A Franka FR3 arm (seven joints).
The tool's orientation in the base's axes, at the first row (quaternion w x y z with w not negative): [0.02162 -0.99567 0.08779 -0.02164]
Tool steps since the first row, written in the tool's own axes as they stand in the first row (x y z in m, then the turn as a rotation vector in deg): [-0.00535 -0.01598 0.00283 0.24 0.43 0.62]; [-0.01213 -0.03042 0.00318 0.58 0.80 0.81]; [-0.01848 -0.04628 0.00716 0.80 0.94 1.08]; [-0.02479 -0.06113 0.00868 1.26 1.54 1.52]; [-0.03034 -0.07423 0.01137 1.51 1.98 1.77]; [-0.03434 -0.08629 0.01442 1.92 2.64 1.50]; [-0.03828 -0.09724 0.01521 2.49 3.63 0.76]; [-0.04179 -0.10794 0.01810 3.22 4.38 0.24]
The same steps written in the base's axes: [-0.00235 0.01677 -0.00229 0.19 -0.44 -0.63]; [-0.00649 0.03218 -0.00223 0.47 -0.86 -0.82]; [-0.00979 0.04905 -0.00570 0.67 -1.02 -1.09]; [-0.01335 0.06483 -0.00677 1.04 -1.68 -1.54]; [-0.01640 0.07880 -0.00906 1.22 -2.14 -1.80]; [-0.01810 0.09148 -0.01170 1.50 -2.88 -1.55]; [-0.02003 0.10298 -0.01213 1.85 -3.98 -0.83]; [-0.02149 0.11423 -0.01465 2.42 -4.86 -0.32]
